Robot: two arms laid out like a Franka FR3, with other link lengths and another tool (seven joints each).
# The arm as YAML. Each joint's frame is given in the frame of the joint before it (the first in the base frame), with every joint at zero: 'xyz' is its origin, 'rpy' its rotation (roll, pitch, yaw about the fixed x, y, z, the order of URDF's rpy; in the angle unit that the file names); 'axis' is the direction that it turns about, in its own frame. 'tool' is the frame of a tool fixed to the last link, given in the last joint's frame.
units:
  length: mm
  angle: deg
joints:
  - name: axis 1
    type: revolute
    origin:
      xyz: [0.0, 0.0, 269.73]
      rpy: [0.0, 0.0, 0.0]
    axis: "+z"
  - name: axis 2
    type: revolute
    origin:
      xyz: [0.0, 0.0, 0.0]
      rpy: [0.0, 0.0, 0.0]
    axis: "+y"
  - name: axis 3
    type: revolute
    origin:
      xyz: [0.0, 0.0, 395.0]
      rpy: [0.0, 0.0, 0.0]
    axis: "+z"
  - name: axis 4
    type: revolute
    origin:
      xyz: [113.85, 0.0, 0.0]
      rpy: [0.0, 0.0, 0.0]
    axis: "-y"
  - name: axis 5
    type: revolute
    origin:
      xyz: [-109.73, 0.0, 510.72]
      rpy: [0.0, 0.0, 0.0]
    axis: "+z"
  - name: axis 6
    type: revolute
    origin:
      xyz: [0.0, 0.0, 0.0]
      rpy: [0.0, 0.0, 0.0]
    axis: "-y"
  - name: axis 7
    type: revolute
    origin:
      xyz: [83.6, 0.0, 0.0]
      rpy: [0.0, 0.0, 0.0]
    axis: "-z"
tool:
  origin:
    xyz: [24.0, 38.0, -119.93]
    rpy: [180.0, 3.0, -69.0]
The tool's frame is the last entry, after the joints.
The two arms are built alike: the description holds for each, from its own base.
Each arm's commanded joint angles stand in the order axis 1, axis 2, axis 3, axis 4, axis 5, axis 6, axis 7.
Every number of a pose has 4 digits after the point.
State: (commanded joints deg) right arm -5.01 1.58 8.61 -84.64 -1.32 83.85 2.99; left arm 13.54 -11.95 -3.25 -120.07 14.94 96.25 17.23
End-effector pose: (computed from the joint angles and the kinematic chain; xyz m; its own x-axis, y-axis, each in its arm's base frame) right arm 0.7280 0.0778 0.6798 0.3640 -0.9302 -0.0470 -0.9295 -0.3660 0.0448; left arm 0.6232 0.1678 0.4946 0.1448 -0.9368 -0.3186 -0.9578 -0.2135 0.1925
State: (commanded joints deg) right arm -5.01 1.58 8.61 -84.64 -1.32 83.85 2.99; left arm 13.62 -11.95 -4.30 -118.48 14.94 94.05 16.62
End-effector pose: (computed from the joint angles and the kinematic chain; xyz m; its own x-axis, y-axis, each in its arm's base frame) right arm 0.7280 0.0778 0.6798 0.3640 -0.9302 -0.0470 -0.9295 -0.3660 0.0448; left arm 0.6252 0.1579 0.5086 0.1451 -0.9339 -0.3269 -0.9556 -0.2179 0.1985
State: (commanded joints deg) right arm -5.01 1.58 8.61 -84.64 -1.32 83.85 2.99; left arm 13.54 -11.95 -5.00 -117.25 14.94 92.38 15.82
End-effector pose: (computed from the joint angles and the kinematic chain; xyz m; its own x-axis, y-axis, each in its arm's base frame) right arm 0.7280 0.0778 0.6798 0.3640 -0.9302 -0.0470 -0.9295 -0.3660 0.0448; left arm 0.6263 0.1500 0.5195 0.1503 -0.9305 -0.3340 -0.9532 -0.2261 0.2009
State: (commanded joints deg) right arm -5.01 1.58 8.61 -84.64 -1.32 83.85 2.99; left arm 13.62 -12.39 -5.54 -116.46 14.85 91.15 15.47
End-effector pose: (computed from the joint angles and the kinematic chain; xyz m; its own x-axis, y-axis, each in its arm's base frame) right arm 0.7280 0.0778 0.6798 0.3640 -0.9302 -0.0470 -0.9295 -0.3660 0.0448; left arm 0.6245 0.1446 0.5311 0.1544 -0.9285 -0.3376 -0.9526 -0.2305 0.1983
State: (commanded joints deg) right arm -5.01 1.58 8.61 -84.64 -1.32 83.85 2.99; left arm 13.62 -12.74 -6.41 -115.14 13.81 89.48 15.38
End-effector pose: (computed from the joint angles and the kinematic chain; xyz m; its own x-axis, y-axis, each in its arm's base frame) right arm 0.7280 0.0778 0.6798 0.3640 -0.9302 -0.0470 -0.9295 -0.3660 0.0448; left arm 0.6242 0.1326 0.5456 0.1534 -0.9327 -0.3265 -0.9537 -0.2263 0.1983
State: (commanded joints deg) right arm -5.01 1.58 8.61 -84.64 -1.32 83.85 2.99; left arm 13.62 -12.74 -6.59 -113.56 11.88 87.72 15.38
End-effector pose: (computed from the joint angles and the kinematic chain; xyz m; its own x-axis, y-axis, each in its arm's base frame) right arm 0.7280 0.0778 0.6798 0.3640 -0.9302 -0.0470 -0.9295 -0.3660 0.0448; left arm 0.6239 0.1271 0.5579 0.1639 -0.9406 -0.2972 -0.9516 -0.2301 0.2036
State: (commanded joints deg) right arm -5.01 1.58 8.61 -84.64 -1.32 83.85 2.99; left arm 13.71 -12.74 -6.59 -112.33 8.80 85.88 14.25
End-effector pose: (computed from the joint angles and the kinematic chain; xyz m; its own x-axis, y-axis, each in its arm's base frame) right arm 0.7280 0.0778 0.6798 0.3640 -0.9302 -0.0470 -0.9295 -0.3660 0.0448; left arm 0.6212 0.1224 0.5656 0.1978 -0.9473 -0.2522 -0.9430 -0.2541 0.2149
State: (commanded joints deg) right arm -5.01 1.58 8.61 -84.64 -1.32 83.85 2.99; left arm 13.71 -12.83 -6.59 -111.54 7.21 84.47 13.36
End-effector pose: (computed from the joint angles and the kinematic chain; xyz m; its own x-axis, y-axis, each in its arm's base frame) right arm 0.7280 0.0778 0.6798 0.3640 -0.9302 -0.0470 -0.9295 -0.3660 0.0448; left arm 0.6185 0.1192 0.5717 0.2187 -0.9482 -0.2306 -0.9362 -0.2705 0.2242
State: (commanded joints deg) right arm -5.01 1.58 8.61 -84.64 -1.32 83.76 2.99; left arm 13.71 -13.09 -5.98 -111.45 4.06 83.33 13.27
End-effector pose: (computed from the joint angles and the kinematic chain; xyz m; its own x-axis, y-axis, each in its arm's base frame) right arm 0.7279 0.0778 0.6796 0.3639 -0.9302 -0.0475 -0.9295 -0.3659 0.0463; left arm 0.6135 0.1190 0.5714 0.2390 -0.9546 -0.1778 -0.9288 -0.2782 0.2450
